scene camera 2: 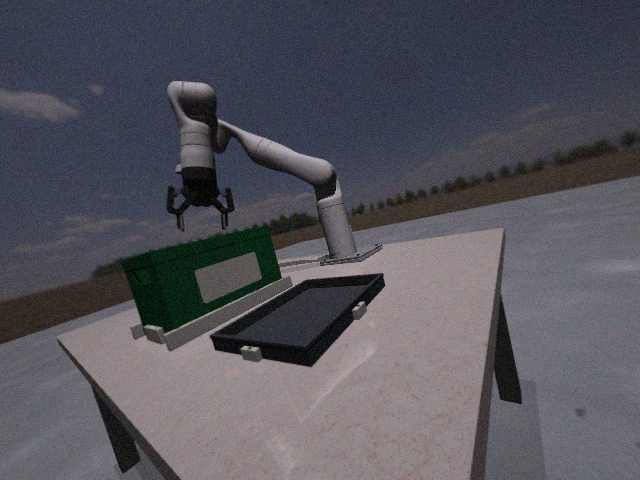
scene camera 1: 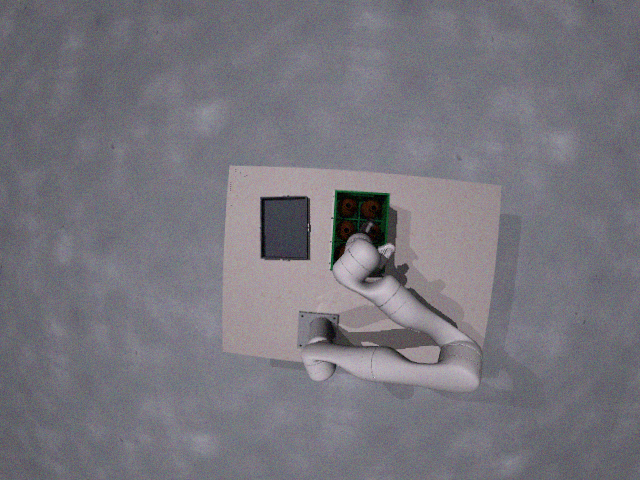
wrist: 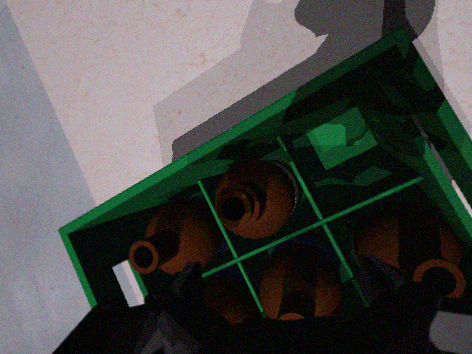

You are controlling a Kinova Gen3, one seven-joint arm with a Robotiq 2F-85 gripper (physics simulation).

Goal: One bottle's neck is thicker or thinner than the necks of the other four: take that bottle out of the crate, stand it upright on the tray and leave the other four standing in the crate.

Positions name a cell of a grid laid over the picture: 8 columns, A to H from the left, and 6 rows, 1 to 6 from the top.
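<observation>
My gripper (scene camera 2: C3), visible also in the wrist view (wrist: E5): open, holding nothing. Dark tray (scene camera 2: D5) in sight.
</observation>
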